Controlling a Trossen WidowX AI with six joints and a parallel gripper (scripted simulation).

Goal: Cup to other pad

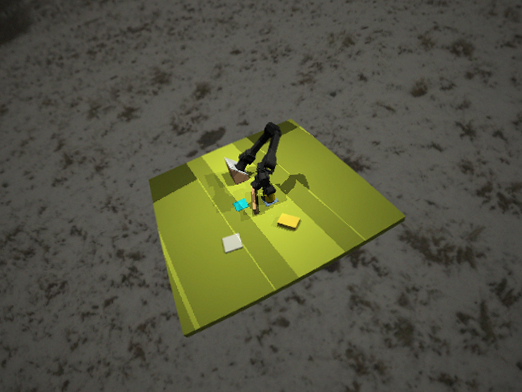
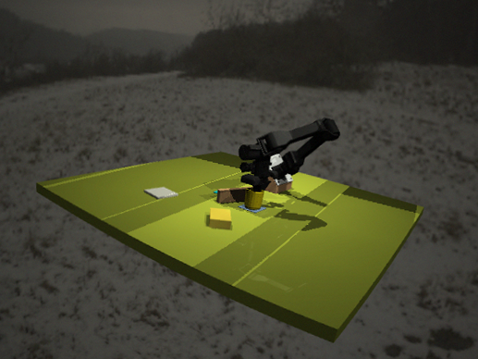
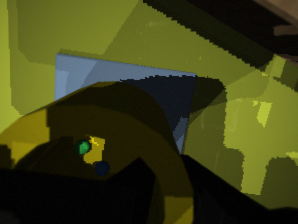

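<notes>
The dark blue marble lies 3 cm ahead of my gripper tip, 2 cm to the left of it and 2 cm below it. Round my gripper tip: green marble (5 cm ahead, 1 cm to the left, 2 cm below); then wooden bar (1 cm behind, 9 cm to the right, 2 cm below); then yellow cup (3 cm ahead).
</notes>
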